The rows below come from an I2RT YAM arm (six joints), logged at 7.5 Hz.
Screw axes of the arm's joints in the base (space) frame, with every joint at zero. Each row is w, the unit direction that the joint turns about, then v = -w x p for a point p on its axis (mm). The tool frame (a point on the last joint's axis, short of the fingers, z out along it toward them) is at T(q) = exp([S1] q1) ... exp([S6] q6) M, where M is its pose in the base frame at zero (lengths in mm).
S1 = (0, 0, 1, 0, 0, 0)
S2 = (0, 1, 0, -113.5, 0, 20)
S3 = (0, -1, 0, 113.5, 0, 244)
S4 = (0, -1, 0, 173.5, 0, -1)
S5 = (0, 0, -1, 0, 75, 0)
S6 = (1, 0, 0, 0, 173.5, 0)
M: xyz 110.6 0 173.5 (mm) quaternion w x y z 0.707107 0 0.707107 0
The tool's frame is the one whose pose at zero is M.
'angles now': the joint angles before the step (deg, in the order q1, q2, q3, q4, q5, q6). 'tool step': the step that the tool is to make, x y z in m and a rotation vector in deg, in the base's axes. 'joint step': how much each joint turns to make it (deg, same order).
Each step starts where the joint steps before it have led.
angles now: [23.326 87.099 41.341 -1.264 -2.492 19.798]
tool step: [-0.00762 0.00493 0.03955 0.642 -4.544 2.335]
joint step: [1.529 -6.507 2.927 -5.083 0.322 -1.470]
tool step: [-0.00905 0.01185 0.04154 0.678 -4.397 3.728]
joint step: [2.935 -4.608 4.892 -5.313 0.270 -1.536]
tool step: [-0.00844 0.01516 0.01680 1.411 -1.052 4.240]
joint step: [3.312 -1.069 2.541 -2.000 -1.169 -0.004]
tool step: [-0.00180 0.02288 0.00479 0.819 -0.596 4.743]
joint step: [3.825 2.224 2.422 0.731 -0.954 -0.254]
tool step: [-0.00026 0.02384 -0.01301 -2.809 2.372 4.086]
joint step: [3.624 4.548 1.926 -1.023 0.143 -0.944]
